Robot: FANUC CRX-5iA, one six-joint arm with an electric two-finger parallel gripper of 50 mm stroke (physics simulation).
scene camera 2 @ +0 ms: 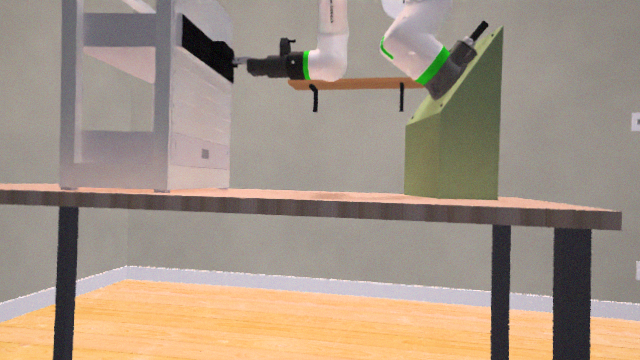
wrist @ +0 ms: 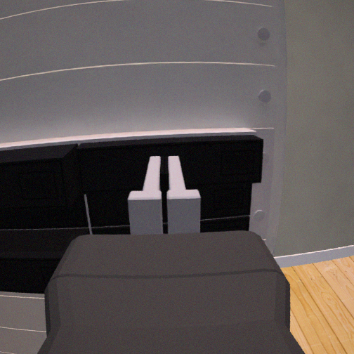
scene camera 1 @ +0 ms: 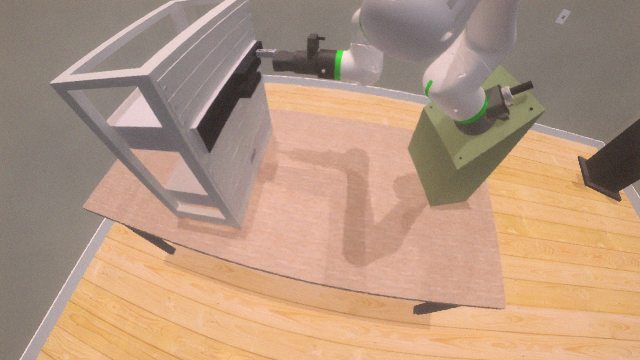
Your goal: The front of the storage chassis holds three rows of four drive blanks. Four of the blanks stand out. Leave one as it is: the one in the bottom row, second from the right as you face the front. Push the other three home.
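Pixels of known places: gripper, between the fingertips: (scene camera 2: pixel 232 60) (scene camera 1: pixel 257 53); arm's base, origin of its link: (scene camera 2: pixel 450 81) (scene camera 1: pixel 475 114).
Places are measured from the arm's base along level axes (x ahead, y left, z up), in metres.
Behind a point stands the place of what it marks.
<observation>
The storage chassis (scene camera 1: pixel 256 120) {x 0.722, y 0.240, z -0.164 m} (scene camera 2: pixel 200 110) {x 0.661, y 0.386, z -0.117 m} (wrist: pixel 125 95) stands with its black blank rows facing the arm. In the wrist view, the top row's rightmost blank (wrist: pixel 220 150) stands slightly proud of the blank below it. Top row, second from right, the blank (wrist: pixel 35 180) stands out farther. Bottom row, second from right, the blank (wrist: pixel 25 275) also stands out; it shows in scene camera 1 (scene camera 1: pixel 250 89) {x 0.638, y 0.309, z 0.046 m}. My gripper (scene camera 1: pixel 258 52) {x 0.709, y 0.180, z 0.089 m} (scene camera 2: pixel 236 61) {x 0.709, y 0.180, z 0.089 m} (wrist: pixel 164 174) is shut and empty, its tips at the rightmost top blank's face. Contact cannot be told. The left part of the rows is outside the wrist view.
The chassis and the green pedestal (scene camera 1: pixel 440 150) {x 0.058, y 0.062, z -0.152 m} (scene camera 2: pixel 467 135) {x -0.072, y 0.108, z -0.182 m} stand on the table (scene camera 1: pixel 300 225) {x 0.409, y 0.456, z -0.361 m} (scene camera 2: pixel 350 210) {x 0.083, y 0.558, z -0.380 m}. An orange wall shelf (scene camera 2: pixel 360 83) is behind the arm. A dark column (scene camera 1: pixel 615 160) stands beyond the table's right side.
</observation>
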